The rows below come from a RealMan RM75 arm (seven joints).
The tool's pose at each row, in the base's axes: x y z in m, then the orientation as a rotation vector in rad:
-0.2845 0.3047 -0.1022 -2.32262 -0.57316 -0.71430
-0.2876 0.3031 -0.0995 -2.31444 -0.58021 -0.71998
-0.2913 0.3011 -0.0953 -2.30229 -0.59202 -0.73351
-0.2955 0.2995 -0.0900 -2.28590 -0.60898 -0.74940
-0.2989 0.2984 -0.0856 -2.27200 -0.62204 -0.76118
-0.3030 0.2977 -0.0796 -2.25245 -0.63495 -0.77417
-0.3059 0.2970 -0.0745 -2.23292 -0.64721 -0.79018
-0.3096 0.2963 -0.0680 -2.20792 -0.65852 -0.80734
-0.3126 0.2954 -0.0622 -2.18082 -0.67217 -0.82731
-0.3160 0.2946 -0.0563 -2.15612 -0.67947 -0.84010
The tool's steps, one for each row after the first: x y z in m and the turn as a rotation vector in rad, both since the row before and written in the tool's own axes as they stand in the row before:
-0.0010 -0.0018 -0.0039 0.00555 0.00456 -0.00651
-0.0006 -0.0025 -0.0053 0.00633 0.00953 -0.01225
-0.0001 -0.0036 -0.0059 0.00929 0.01109 -0.01664
0.0001 -0.0032 -0.0047 0.00832 0.00874 -0.01272
0.0009 -0.0046 -0.0056 0.01268 0.01174 -0.01293
0.0012 -0.0035 -0.0046 0.01126 0.01373 -0.01359
0.0017 -0.0046 -0.0056 0.01531 0.01696 -0.01332
0.0018 -0.0038 -0.0050 0.01585 0.01876 -0.01614
0.0018 -0.0042 -0.0051 0.01620 0.01564 -0.00929

